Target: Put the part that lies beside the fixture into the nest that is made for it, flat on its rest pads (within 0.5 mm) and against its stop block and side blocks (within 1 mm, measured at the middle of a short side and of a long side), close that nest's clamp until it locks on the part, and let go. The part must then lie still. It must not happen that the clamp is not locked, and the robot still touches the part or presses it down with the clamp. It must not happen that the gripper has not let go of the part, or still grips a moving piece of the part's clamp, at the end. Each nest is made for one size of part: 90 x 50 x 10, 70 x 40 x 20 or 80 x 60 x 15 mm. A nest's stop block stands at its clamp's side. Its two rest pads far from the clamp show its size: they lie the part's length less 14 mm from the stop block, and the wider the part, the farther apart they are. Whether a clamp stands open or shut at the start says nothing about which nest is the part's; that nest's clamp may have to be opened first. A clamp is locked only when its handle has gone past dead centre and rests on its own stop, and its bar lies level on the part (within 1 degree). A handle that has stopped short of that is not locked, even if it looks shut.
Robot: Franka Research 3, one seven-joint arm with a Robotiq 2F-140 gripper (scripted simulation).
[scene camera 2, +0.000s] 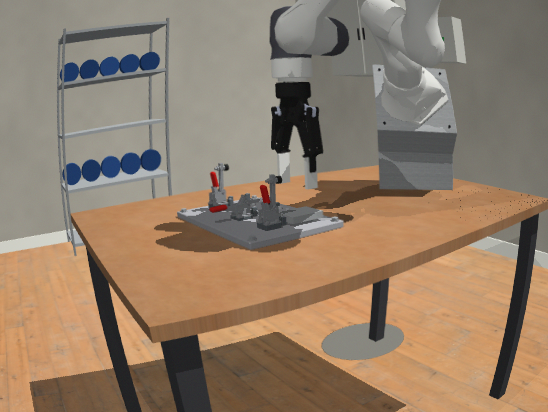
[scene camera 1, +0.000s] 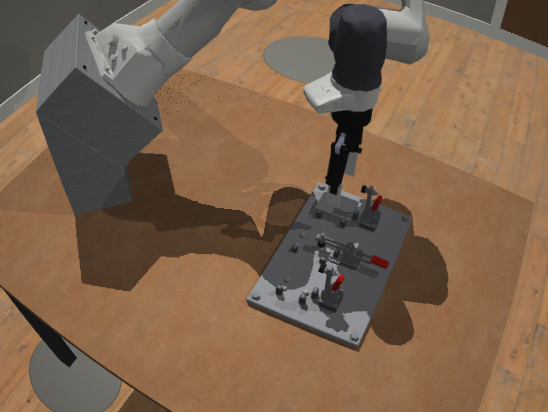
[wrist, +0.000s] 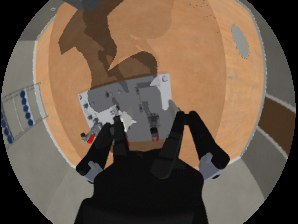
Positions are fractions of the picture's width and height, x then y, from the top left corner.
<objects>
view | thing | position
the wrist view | my gripper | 0.51,0.48
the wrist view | grey fixture plate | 0.47,0.59
</objects>
